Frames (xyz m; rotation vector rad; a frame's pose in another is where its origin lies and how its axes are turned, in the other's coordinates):
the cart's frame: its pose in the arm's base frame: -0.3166 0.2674 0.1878 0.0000 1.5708 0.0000
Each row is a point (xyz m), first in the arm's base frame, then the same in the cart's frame.
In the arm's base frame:
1: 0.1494 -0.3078 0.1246
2: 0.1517 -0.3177 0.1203
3: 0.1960 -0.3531 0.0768
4: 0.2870 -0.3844 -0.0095
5: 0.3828 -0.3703 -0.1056
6: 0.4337 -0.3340 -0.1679
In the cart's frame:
1: 0.0632 -0.5752 0.4660
2: 0.0675 -0.5851 0.4683
3: 0.1110 -0.6205 0.5126
4: 0.1973 -0.6518 0.6036
5: 0.2934 -0.6377 0.6994
6: 0.3557 -0.6014 0.7503

